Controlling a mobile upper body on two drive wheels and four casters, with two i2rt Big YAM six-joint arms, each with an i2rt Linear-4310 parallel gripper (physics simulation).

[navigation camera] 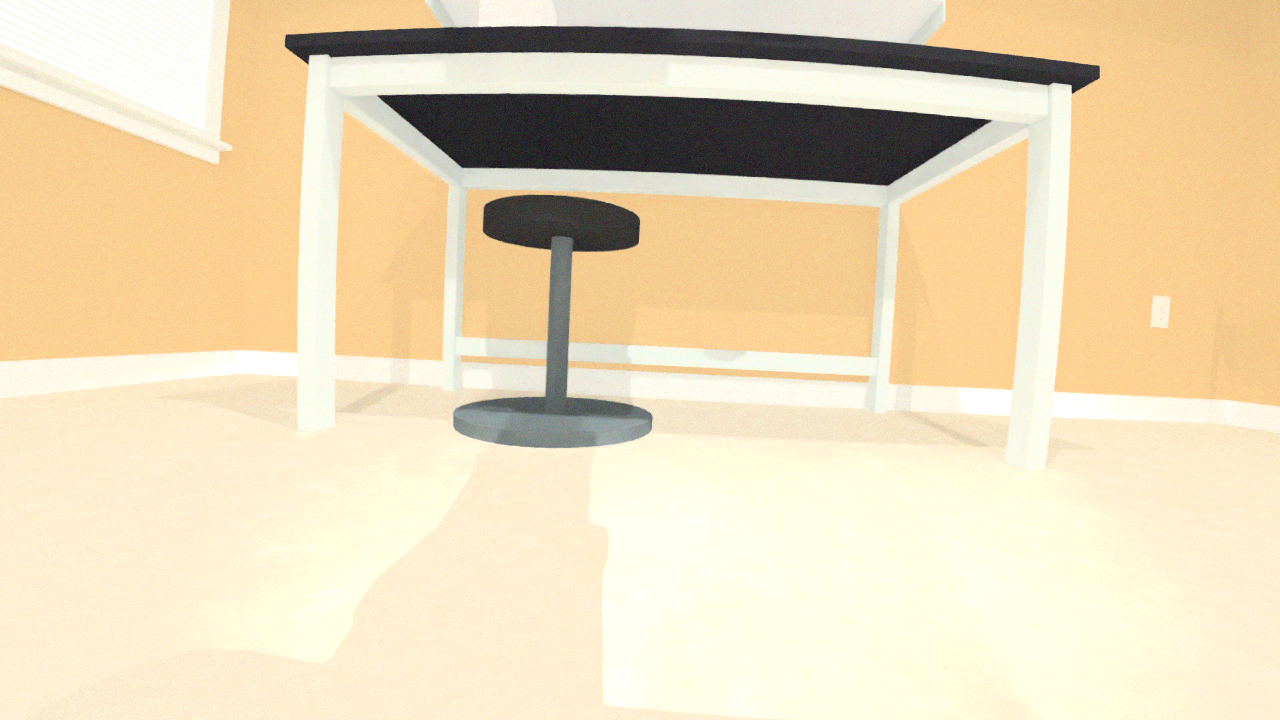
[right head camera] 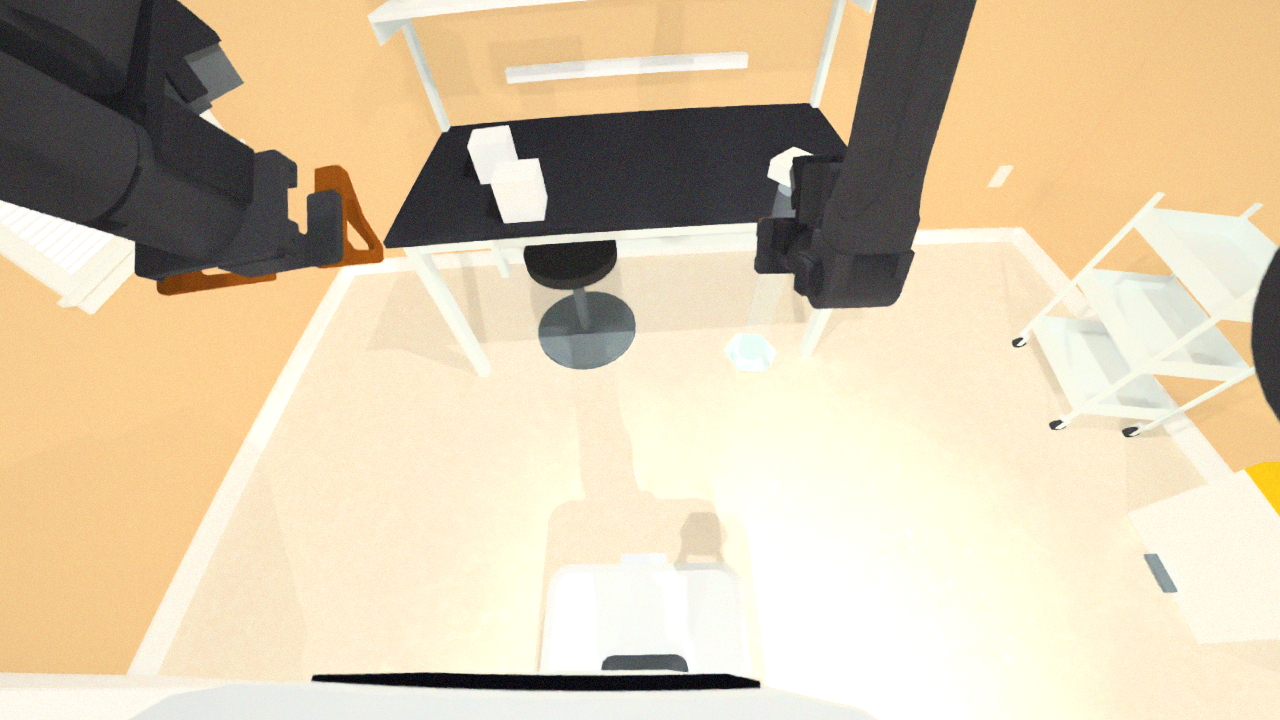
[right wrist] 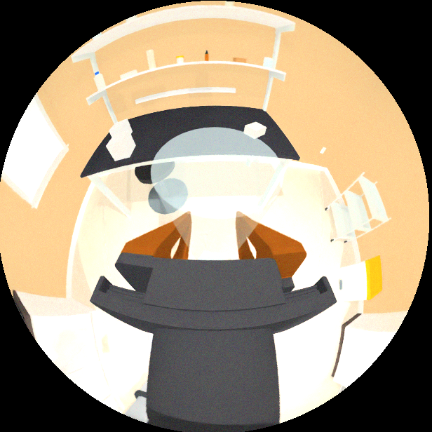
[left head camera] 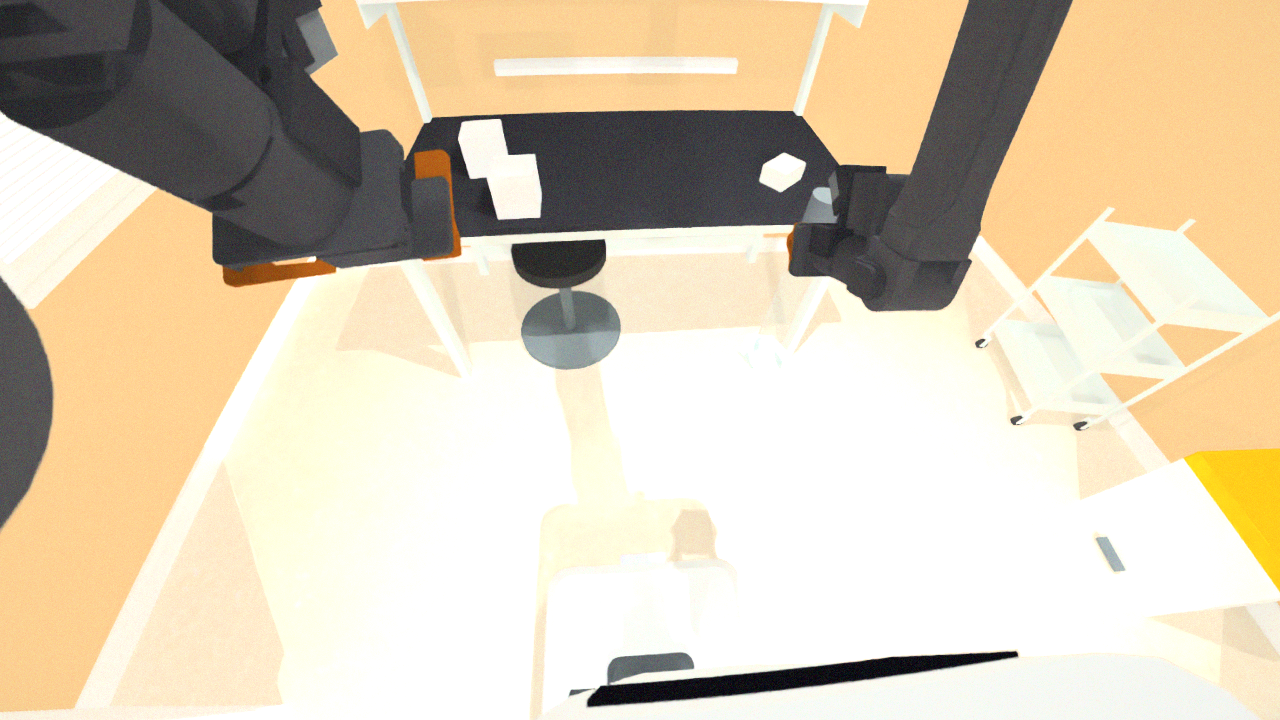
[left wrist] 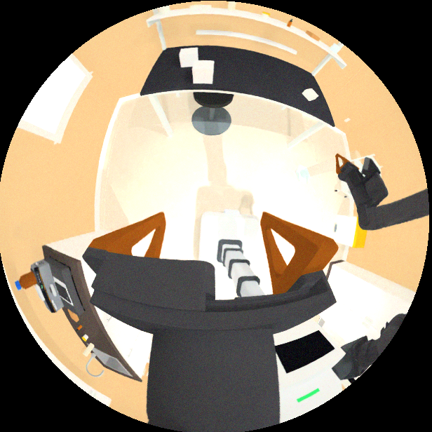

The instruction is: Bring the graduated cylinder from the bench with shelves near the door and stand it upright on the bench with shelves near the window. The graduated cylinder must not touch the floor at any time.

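Places are measured from the left arm's base along level axes (x right, y ahead, z up), in metres.
Where they show: left gripper, fingertip midpoint: (right head camera: 327,263) (left head camera: 396,255); right gripper, fingertip midpoint: (left head camera: 801,240).
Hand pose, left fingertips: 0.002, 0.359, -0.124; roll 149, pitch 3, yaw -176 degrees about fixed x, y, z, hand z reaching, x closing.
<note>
After its pixels a point has its place, as x, y, z.
The clear graduated cylinder (left head camera: 765,352) @(0.444, 0.553, -0.521) (right head camera: 750,351) @(0.444, 0.553, -0.519) (left wrist: 303,173) (right wrist: 215,142) hangs about upright in my right gripper (left head camera: 799,248) @(0.455, 0.601, -0.304) (right head camera: 769,244) @(0.455, 0.601, -0.304) (right wrist: 213,216), which is shut on its tube. Its wide hexagonal base shows against the floor in front of the bench; the exact height is hard to tell. The black-topped bench with shelves near the window (left head camera: 644,170) @(0.283, 1.422, -0.648) (right head camera: 644,165) @(0.264, 1.455, -0.648) (left wrist: 250,75) (right wrist: 195,120) (navigation camera: 680,75) @(0.225, 1.171, -0.712) stands ahead. My left gripper (left wrist: 212,216) is open and empty, left of the bench's front in the head views. The bench near the door does not show clearly.
Two white boxes (left head camera: 516,188) @(-0.089, 1.164, -0.552) (right head camera: 519,190) @(-0.087, 1.164, -0.545) stand on the bench's left part. A small white block (left head camera: 783,171) @(0.714, 1.315, -0.590) (right wrist: 255,130) lies near its right end. A round stool (left head camera: 559,261) @(-0.024, 1.299, -0.927) (navigation camera: 561,222) @(0.005, 1.225, -0.977) stands under the bench. A white cart (left head camera: 1177,268) @(2.190, 1.041, -0.747) (right head camera: 1212,250) @(2.116, 1.079, -0.747) stands at the right.
</note>
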